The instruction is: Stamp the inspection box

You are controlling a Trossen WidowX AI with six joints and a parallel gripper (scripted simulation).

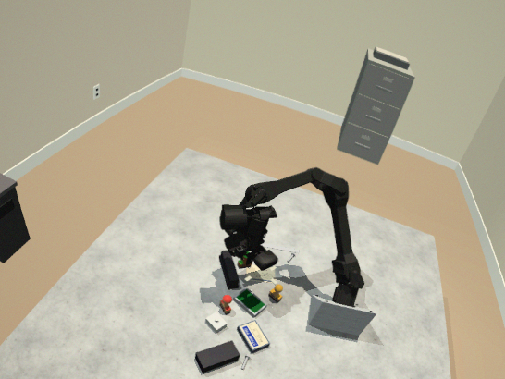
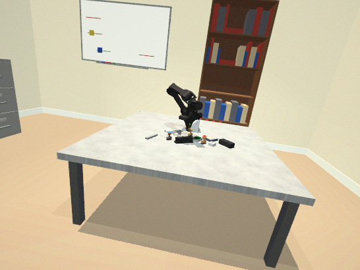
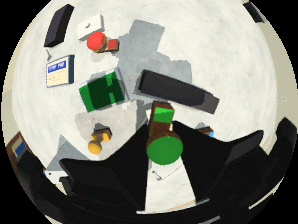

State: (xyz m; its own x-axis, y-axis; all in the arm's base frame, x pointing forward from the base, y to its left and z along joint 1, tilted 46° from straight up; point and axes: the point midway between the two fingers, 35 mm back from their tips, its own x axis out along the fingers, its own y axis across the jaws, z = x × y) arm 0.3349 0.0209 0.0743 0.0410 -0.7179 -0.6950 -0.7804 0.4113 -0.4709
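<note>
Right now the red-knob stamp is 20 mm ahead of my gripper tip, 130 mm to the left of it and 80 mm below it. The rest, counted from my gripper tip: long black block 40 mm ahead, 20 mm to the right, 80 mm below; green ink pad 50 mm behind, 80 mm to the left, 90 mm below; green-knob stamp right at my gripper tip.
</note>
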